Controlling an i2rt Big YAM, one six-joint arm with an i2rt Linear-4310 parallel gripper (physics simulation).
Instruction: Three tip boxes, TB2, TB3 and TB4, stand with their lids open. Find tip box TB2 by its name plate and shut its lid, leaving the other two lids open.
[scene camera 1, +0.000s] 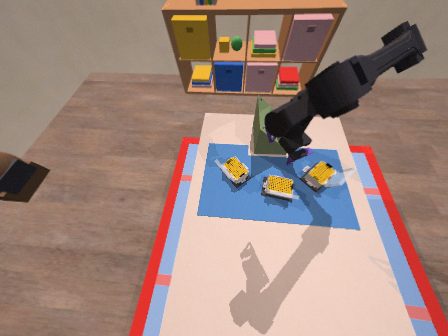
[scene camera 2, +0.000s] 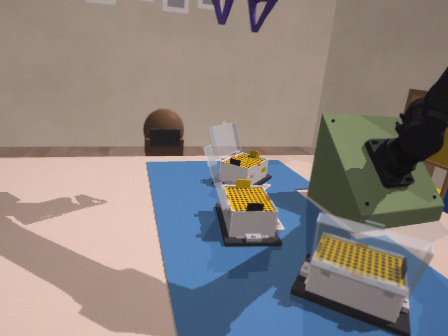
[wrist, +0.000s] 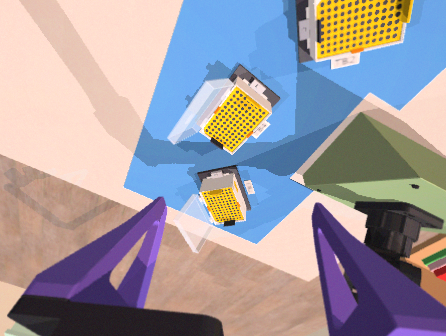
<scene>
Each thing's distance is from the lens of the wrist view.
gripper (wrist: 236, 205): 15 cm
tip box (wrist: 239, 114): 46 cm
</scene>
